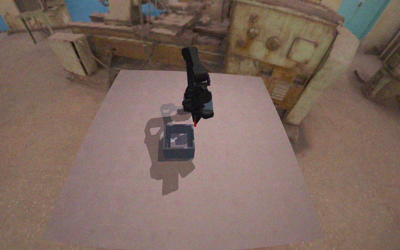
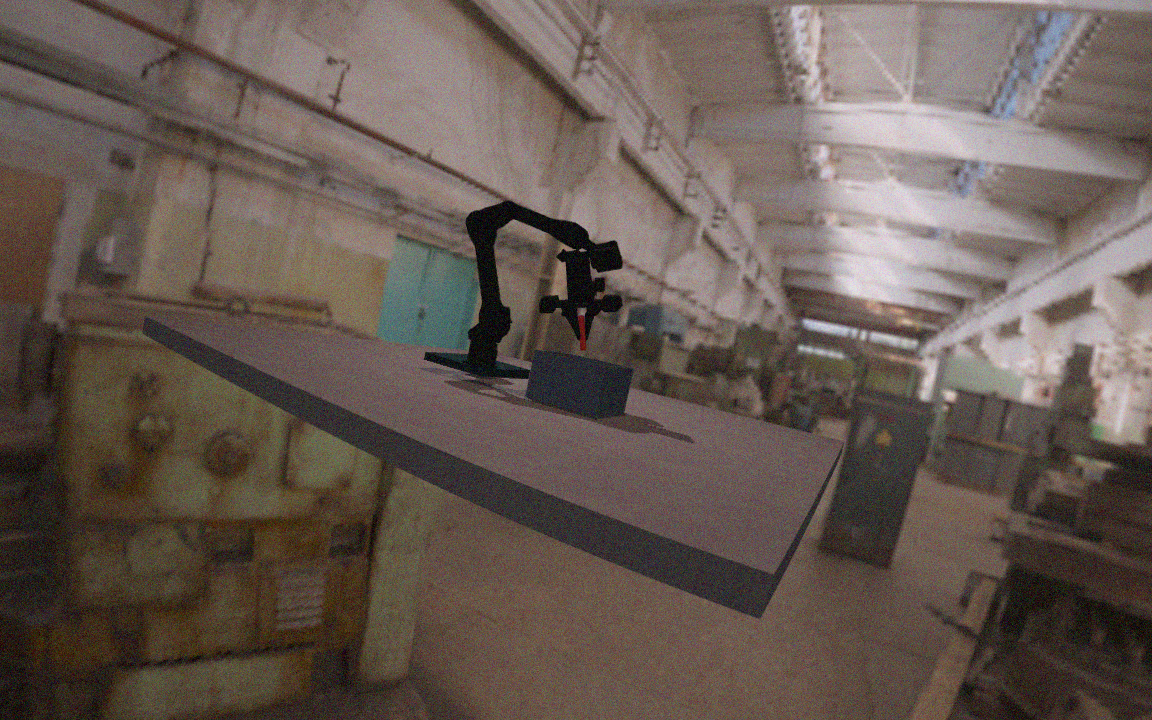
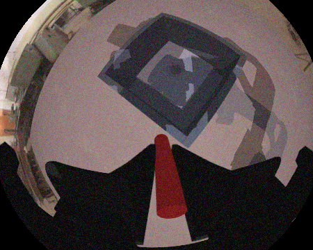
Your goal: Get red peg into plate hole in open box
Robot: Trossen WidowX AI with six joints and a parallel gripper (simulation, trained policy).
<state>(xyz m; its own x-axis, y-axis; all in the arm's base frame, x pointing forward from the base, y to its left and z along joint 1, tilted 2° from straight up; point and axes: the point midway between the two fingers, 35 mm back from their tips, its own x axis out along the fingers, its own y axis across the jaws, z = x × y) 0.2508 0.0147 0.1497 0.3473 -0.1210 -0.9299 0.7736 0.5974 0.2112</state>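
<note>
Now: the plate 9 cm to the right of my gripper tip, 9 cm below it and 6 cm ahead of it. Also, from my gripper tip: blue box: 11 cm below, 9 cm to the right, 6 cm ahead; red peg: 2 cm above, 1 cm behind.
</note>
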